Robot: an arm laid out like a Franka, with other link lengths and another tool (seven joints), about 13 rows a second.
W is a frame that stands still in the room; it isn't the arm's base.
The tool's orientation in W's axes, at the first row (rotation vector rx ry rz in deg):
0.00 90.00 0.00
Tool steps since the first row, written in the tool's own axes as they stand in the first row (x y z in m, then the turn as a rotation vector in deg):
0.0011 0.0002 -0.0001 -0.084 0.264 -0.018
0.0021 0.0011 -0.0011 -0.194 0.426 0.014
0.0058 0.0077 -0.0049 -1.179 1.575 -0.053
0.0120 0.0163 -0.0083 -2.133 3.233 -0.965
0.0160 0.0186 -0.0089 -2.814 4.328 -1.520
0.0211 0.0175 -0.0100 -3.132 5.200 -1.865
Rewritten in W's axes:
-0.0001 0.0002 -0.0011 -0.018 0.264 0.084
-0.0011 0.0011 -0.0021 0.014 0.426 0.194
-0.0049 0.0077 -0.0058 -0.053 1.575 1.179
-0.0083 0.0163 -0.0120 -0.965 3.233 2.133
-0.0089 0.0186 -0.0160 -1.520 4.328 2.814
-0.0100 0.0175 -0.0211 -1.865 5.200 3.132

